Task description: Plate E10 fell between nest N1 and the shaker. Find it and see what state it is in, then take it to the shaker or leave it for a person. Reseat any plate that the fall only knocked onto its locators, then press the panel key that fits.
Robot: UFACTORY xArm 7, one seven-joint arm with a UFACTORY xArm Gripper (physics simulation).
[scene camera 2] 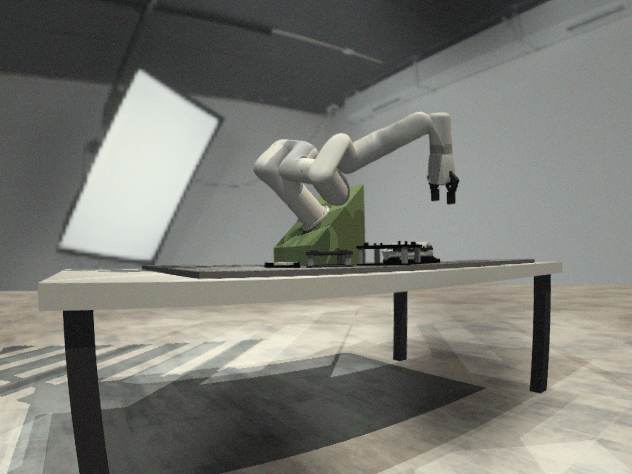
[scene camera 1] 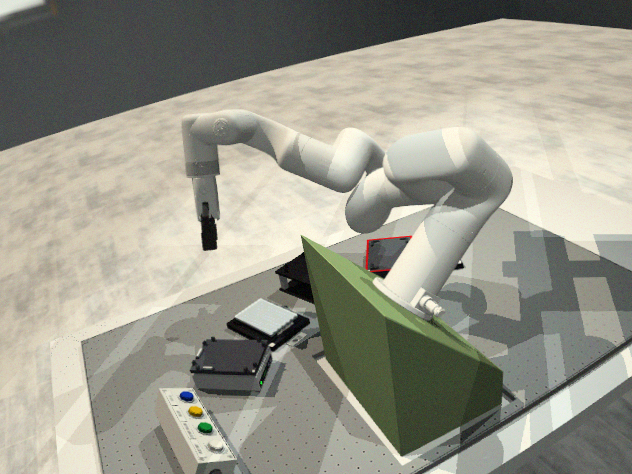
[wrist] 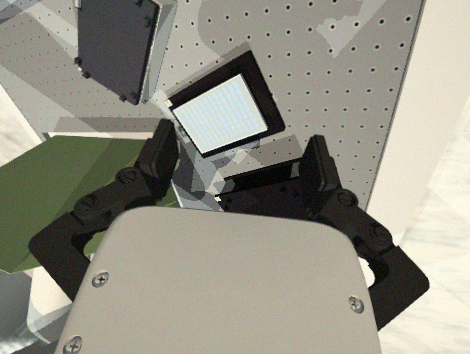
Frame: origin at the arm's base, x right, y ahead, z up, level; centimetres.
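Seen in the pictures: gripper, fingertip midpoint: (scene camera 2: pixel 443 202) (scene camera 1: pixel 210 245) (wrist: pixel 240 143); arm's base at its link origin: (scene camera 2: pixel 316 219) (scene camera 1: pixel 401 300).
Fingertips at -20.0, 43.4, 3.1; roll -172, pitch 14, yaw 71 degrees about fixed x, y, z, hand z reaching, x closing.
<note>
Offsets run from my fingertips to a thing's top centre, as dx, dy, dz. "pt": to the spot under its first point.
My gripper (scene camera 1: pixel 209 248) (scene camera 2: pixel 443 201) (wrist: pixel 240 143) is open and empty, high above the bench and pointing down. A pale plate with many wells {+5.3, -10.0, -17.0} (scene camera 1: pixel 265 316) (wrist: pixel 220 115) lies on a black nest {pt -0.4, -10.2, -18.7} (scene camera 1: pixel 245 331) (wrist: pixel 267 102). More black shows on one side of it in the wrist view; I cannot tell whether it sits flat. The shaker {pt -8.2, -21.5, -14.6} (scene camera 1: pixel 229 357) (wrist: pixel 117 45) is a grey box with a dark top, corner locators and a green light; no plate shows on it. The key panel {-22.2, -35.5, -11.7} (scene camera 1: pixel 176 413) has blue, yellow, green and white keys. No label reading E10 is legible.
A raised black stand (scene camera 1: pixel 293 272) (scene camera 2: pixel 390 245) (wrist: pixel 262 200) is beyond the pale plate's nest. A red-edged dark platform {+41.4, -10.1, -15.5} (scene camera 1: pixel 387 253) is partly behind the arm. The green wedge base (scene camera 1: pixel 357 326) (scene camera 2: pixel 352 224) (wrist: pixel 65 185) rises beside them. A low black-and-white item {+52.7, -16.6, -18.7} (scene camera 2: pixel 282 264) lies farther left.
</note>
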